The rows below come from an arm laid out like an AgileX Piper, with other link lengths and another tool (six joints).
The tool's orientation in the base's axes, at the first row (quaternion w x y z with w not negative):
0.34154, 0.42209, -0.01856, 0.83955
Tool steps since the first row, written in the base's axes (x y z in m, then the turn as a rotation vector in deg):
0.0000, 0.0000, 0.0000, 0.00, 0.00, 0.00
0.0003, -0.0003, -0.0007, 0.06, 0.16, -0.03
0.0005, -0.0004, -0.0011, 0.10, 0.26, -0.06
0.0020, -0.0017, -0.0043, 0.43, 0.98, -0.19
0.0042, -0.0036, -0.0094, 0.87, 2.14, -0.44
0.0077, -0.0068, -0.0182, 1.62, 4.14, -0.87
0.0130, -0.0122, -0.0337, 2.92, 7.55, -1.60
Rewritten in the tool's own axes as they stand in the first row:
0.0000, 0.0000, 0.0000, 0.00, 0.00, 0.00
-0.0008, -0.0001, -0.0001, 0.04, -0.17, -0.03
-0.0012, -0.0003, -0.0002, 0.06, -0.27, -0.05
-0.0049, -0.0010, -0.0008, 0.23, -1.05, -0.14
-0.0105, -0.0021, -0.0020, 0.52, -2.26, -0.36
-0.0201, -0.0040, -0.0042, 1.02, -4.35, -0.75
-0.0365, -0.0070, -0.0087, 1.86, -7.92, -1.41

